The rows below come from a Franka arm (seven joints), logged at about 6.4 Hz.
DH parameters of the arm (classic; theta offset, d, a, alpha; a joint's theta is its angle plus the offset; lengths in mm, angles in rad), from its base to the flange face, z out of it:
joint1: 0 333 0 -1.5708
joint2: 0 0 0 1.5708
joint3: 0 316 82.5 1.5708
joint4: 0 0 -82.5 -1.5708
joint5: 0 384 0 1.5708
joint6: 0 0 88 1.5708
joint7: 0 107 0 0
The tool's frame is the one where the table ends.
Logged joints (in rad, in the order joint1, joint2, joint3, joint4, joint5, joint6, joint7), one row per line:
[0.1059, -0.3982, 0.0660, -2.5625, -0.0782, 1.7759, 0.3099]
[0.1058, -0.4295, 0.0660, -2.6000, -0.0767, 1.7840, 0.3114]
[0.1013, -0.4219, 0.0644, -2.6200, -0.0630, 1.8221, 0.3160]
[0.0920, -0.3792, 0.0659, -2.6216, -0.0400, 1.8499, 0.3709]
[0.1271, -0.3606, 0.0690, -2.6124, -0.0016, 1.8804, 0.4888]
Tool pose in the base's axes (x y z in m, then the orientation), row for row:
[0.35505, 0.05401, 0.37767, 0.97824, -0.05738, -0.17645, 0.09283]
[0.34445, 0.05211, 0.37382, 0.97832, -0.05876, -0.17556, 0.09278]
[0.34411, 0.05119, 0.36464, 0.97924, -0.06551, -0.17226, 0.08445]
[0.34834, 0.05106, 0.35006, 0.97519, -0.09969, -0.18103, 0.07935]
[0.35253, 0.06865, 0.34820, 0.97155, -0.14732, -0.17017, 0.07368]
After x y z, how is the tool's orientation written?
As a quaternion, x y z w.
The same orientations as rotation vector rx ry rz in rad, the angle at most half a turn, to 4 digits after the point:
[2.9039, -0.1703, -0.5238]
[2.9042, -0.1744, -0.5212]
[2.9212, -0.1954, -0.5139]
[2.9179, -0.2983, -0.5417]
[2.9168, -0.4423, -0.5109]

